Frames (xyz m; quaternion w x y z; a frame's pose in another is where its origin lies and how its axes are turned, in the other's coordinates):
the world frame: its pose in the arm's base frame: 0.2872 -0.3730 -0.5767 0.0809 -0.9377 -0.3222 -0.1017
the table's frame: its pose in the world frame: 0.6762 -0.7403 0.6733 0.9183 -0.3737 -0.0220 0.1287
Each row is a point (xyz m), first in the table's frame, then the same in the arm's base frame.
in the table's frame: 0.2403 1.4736 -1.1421
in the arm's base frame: 0.4192 0.1512 0.7833
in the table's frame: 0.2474 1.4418 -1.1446
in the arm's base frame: 0.4193 0.1808 0.7694
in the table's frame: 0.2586 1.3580 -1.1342
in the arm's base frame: 0.4202 0.2484 0.7177
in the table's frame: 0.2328 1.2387 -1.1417
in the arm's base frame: 0.3748 0.3398 0.6503
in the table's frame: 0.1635 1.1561 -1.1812
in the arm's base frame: 0.2830 0.4003 0.6170
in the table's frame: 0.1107 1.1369 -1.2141
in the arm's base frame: 0.2189 0.4120 0.6182
